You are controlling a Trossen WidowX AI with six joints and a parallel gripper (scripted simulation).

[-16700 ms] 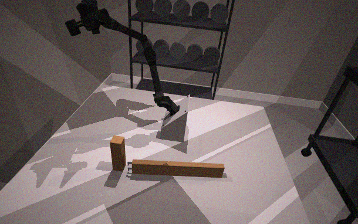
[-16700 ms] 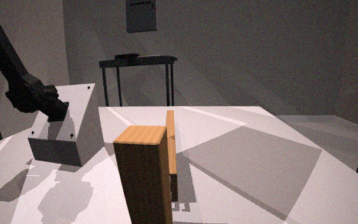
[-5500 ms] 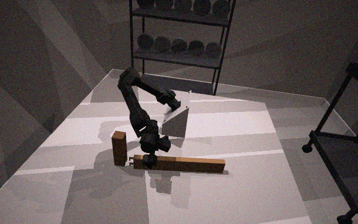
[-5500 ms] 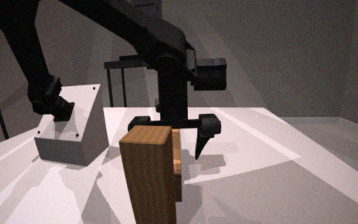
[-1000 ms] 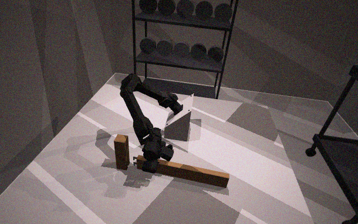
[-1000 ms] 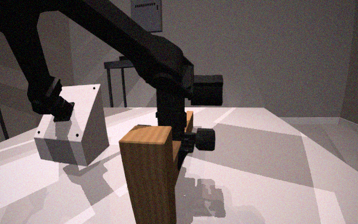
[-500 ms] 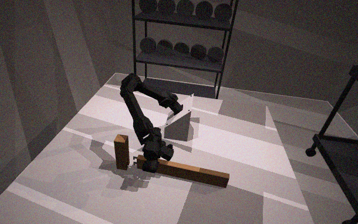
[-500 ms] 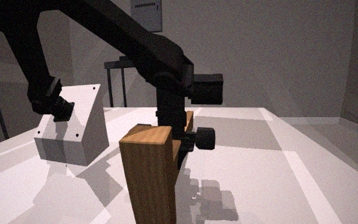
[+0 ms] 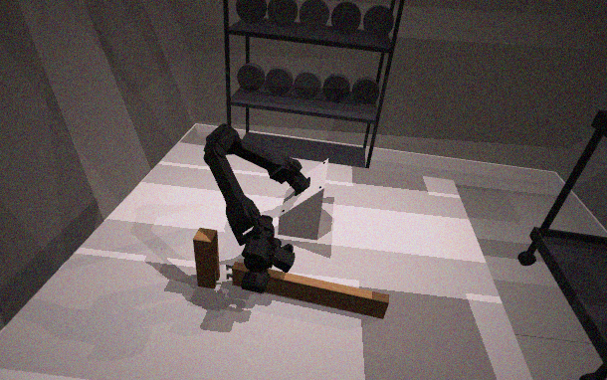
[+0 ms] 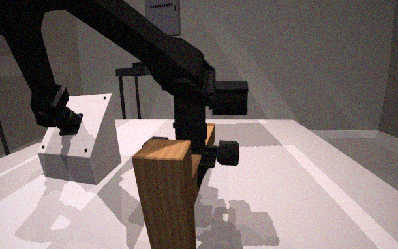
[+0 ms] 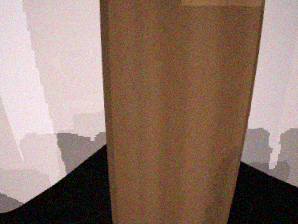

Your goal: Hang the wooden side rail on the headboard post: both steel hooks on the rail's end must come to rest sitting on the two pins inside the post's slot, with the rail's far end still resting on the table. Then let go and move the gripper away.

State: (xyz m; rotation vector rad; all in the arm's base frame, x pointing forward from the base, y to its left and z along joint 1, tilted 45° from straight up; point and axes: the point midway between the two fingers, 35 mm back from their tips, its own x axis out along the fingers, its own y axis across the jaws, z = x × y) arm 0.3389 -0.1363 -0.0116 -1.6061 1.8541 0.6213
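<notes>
Right now my gripper tip is 10 mm past the headboard post, 150 mm to the left of it and 60 mm below it.
</notes>
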